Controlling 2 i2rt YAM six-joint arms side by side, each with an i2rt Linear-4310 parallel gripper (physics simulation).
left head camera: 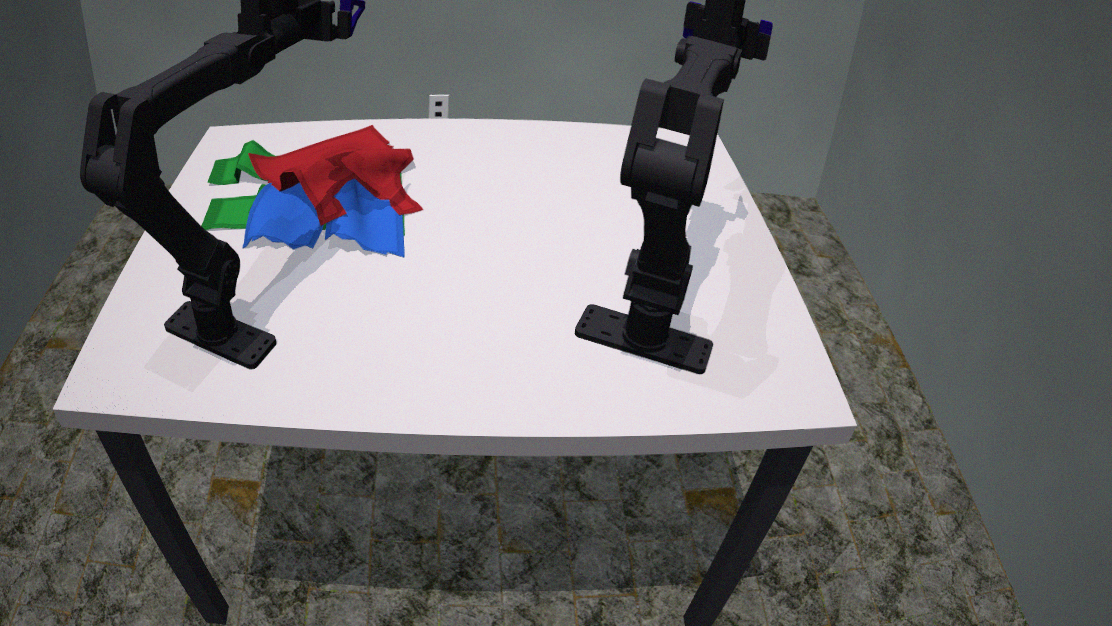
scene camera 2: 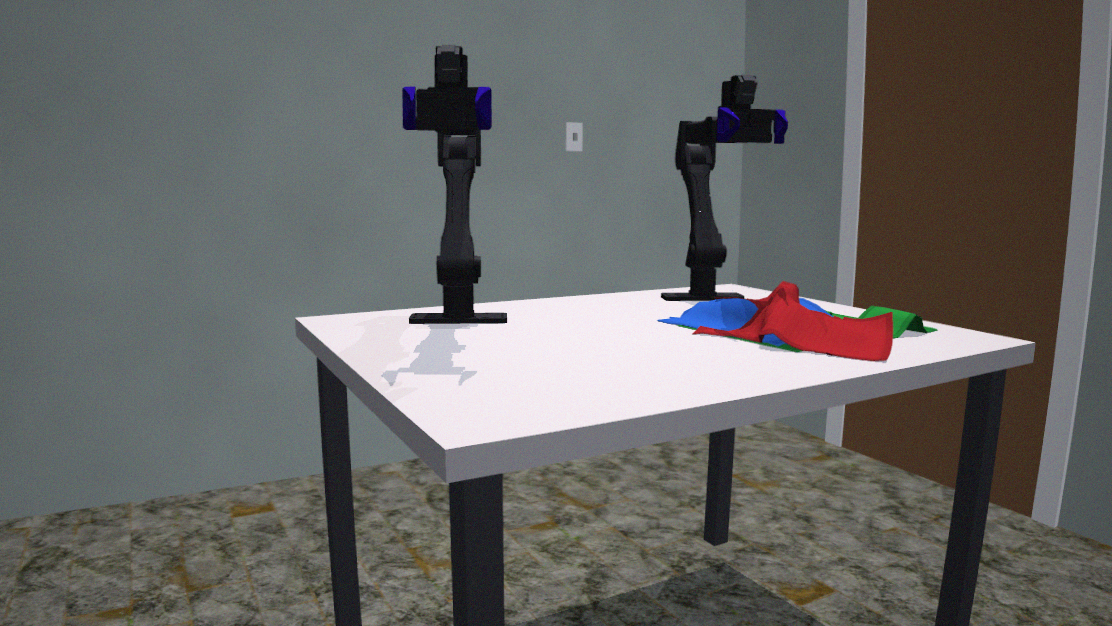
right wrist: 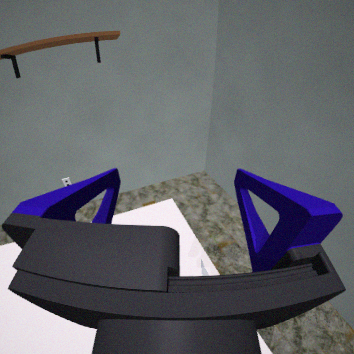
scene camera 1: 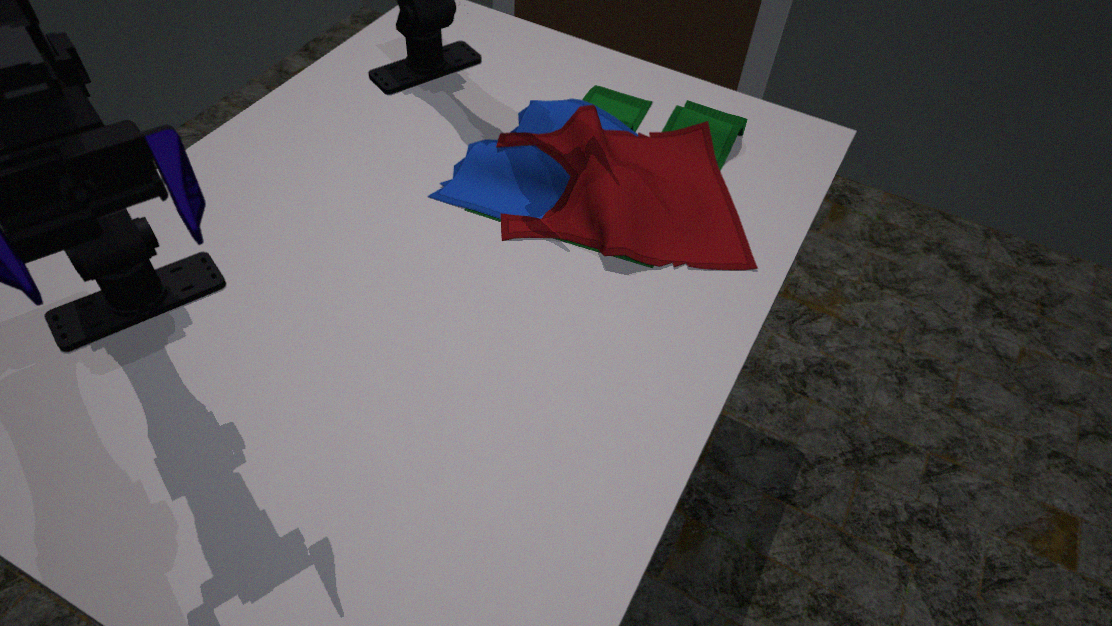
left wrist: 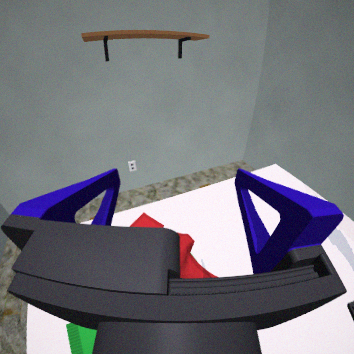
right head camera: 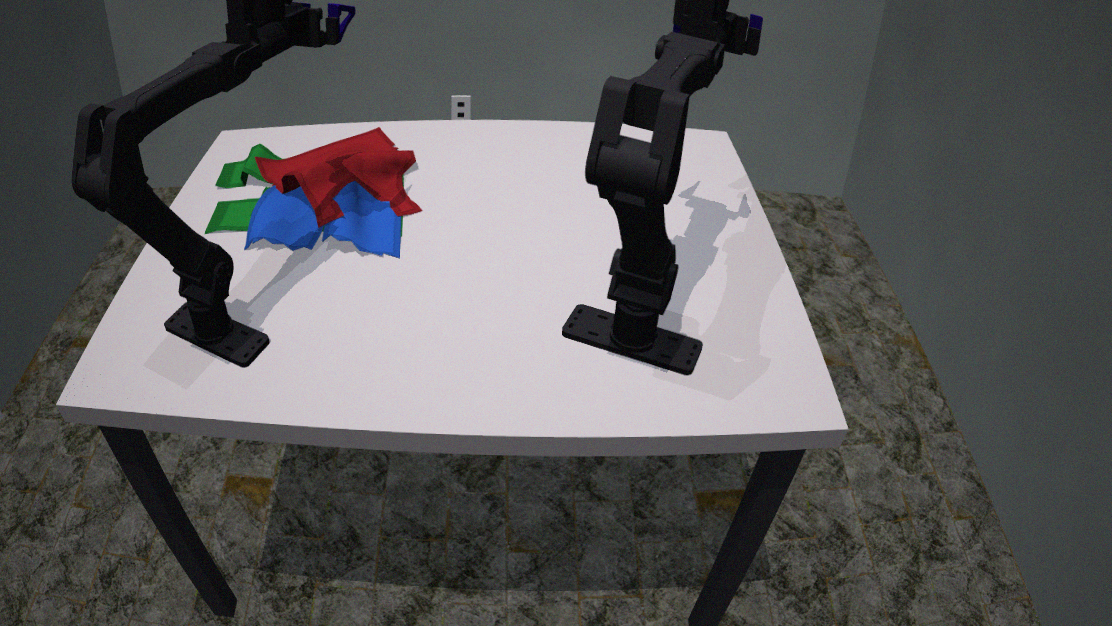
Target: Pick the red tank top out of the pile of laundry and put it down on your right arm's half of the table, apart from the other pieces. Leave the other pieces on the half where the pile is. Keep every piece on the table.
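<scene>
The red tank top (left head camera: pixel 342 167) (right head camera: pixel 346 164) (scene camera 1: pixel 653 198) (scene camera 2: pixel 832 330) (left wrist: pixel 187 257) lies crumpled on top of the pile at the back left of the table in the head camera views. A blue piece (left head camera: pixel 284 217) (right head camera: pixel 284 220) (scene camera 1: pixel 505 180) (scene camera 2: pixel 715 313) lies partly under it. A green piece (left head camera: pixel 229 212) (right head camera: pixel 233 215) (scene camera 1: pixel 618 107) (scene camera 2: pixel 894 320) (left wrist: pixel 81 338) lies lowest and sticks out at the left. My left gripper (scene camera 2: pixel 753 125) (left wrist: pixel 176 174) is open and empty, high above the table. My right gripper (scene camera 2: pixel 446 108) (right wrist: pixel 176 174) is open and empty, high above the other half.
The white table (left head camera: pixel 482 326) (right head camera: pixel 474 326) (scene camera 1: pixel 466 404) (scene camera 2: pixel 591 381) carries both arm bases, the left one (left head camera: pixel 220 335) near the pile and the right one (left head camera: pixel 644 339) on the other half. The red tank top lies close to the table's back edge. A wooden shelf (left wrist: pixel 145 34) hangs on the wall.
</scene>
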